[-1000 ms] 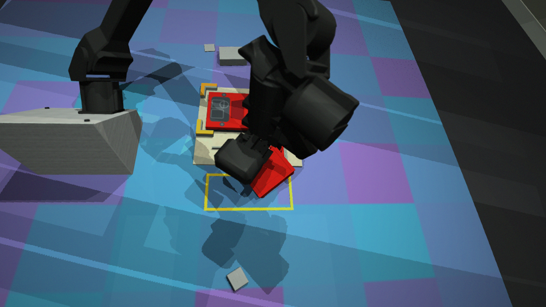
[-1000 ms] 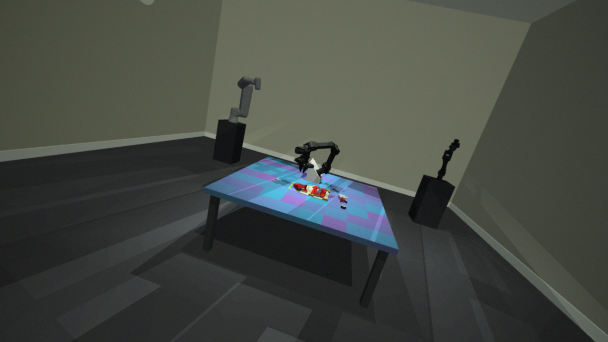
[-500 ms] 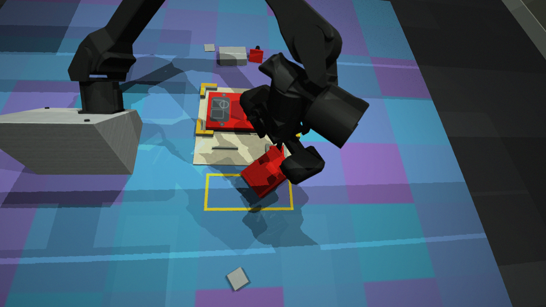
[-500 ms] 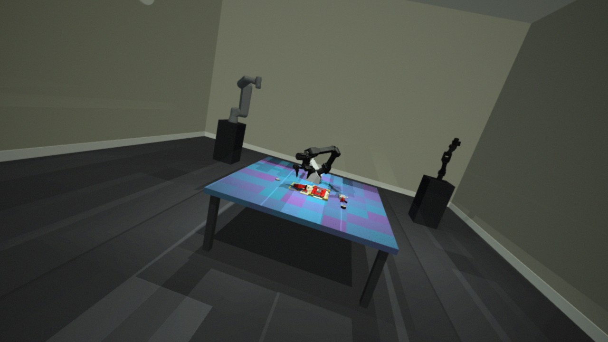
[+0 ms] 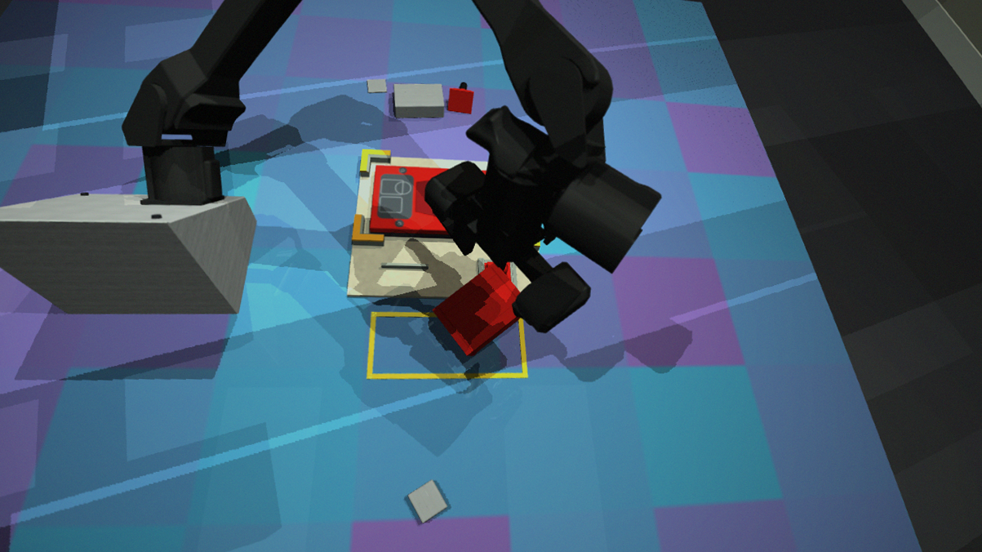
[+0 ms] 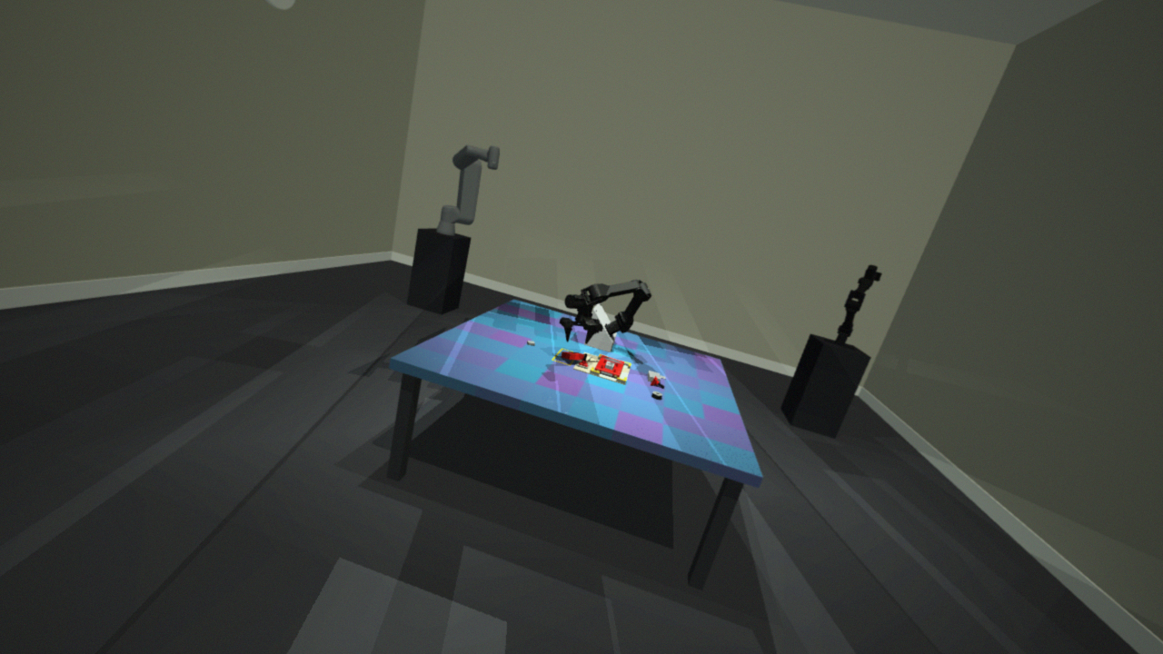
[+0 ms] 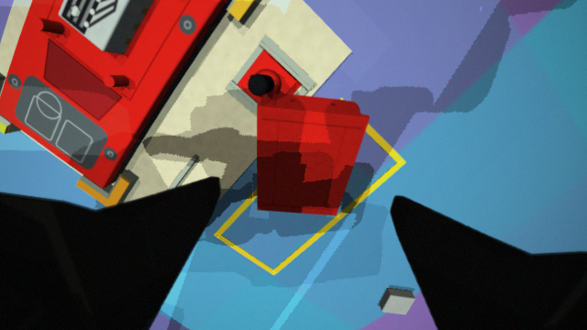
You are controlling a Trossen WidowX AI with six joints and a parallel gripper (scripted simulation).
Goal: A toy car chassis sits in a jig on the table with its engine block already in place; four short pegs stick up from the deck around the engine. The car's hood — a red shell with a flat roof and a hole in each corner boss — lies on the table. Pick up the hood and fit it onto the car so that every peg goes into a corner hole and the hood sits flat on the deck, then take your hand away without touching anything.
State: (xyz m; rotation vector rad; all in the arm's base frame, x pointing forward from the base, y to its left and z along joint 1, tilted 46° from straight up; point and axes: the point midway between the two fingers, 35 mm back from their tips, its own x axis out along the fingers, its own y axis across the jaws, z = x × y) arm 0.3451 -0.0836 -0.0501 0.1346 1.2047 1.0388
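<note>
The red hood is 1 cm behind my gripper tip and 6 cm below it. The rest, counted from my gripper tip: wheel 11 cm ahead, 39 cm to the left, 8 cm below; then grey engine block 1 cm behind, 17 cm to the left, 7 cm below; then jig 4 cm behind, 15 cm to the left, 8 cm below.
</note>
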